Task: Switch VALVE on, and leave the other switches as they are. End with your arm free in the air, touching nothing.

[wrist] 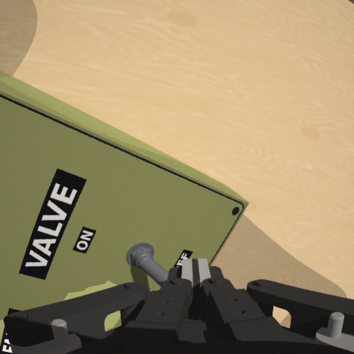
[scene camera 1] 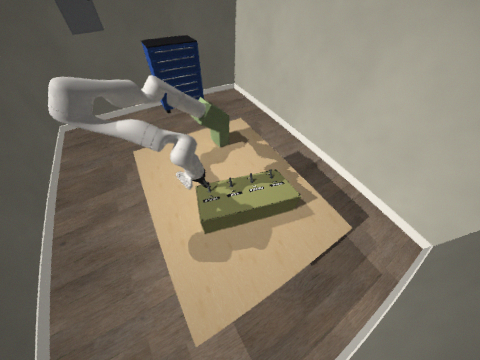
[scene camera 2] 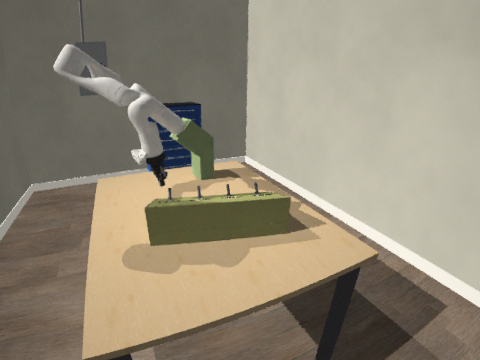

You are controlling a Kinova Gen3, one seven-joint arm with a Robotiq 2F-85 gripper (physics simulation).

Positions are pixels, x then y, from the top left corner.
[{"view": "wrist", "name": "my gripper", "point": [194, 274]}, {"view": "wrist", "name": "switch box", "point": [90, 200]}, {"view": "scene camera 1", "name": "switch box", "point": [223, 206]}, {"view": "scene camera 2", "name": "switch box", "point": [169, 220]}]
